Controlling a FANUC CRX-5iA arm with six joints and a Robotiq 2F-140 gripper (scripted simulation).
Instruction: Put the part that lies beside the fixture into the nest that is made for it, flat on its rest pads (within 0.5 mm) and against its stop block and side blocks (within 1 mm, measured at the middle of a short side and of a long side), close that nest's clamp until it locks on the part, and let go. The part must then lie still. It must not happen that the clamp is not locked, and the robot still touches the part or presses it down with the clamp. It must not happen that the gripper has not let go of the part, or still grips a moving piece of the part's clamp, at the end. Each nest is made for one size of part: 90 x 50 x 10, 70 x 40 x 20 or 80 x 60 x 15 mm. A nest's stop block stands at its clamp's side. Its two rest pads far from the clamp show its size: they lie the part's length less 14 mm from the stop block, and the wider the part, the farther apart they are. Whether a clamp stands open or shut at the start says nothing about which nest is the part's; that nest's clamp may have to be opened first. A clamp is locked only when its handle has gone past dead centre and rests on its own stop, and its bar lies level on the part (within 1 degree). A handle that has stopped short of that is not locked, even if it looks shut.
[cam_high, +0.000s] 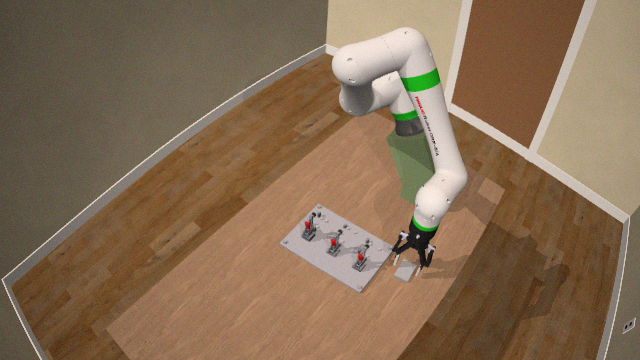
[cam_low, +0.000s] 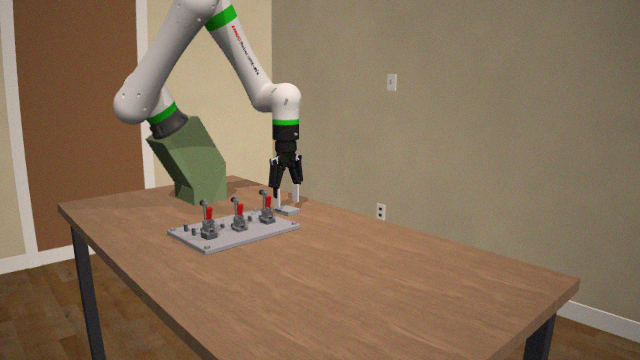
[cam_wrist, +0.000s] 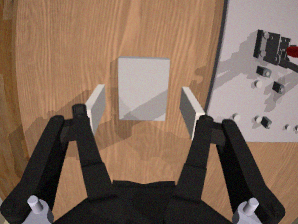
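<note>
Now: hand 5 cm above the light grey part. The rest, counted from my hand: grey fixture plate: 9 cm ahead, 25 cm to the right, 5 cm below; toggle clamp: 10 cm ahead, 14 cm to the right.
</note>
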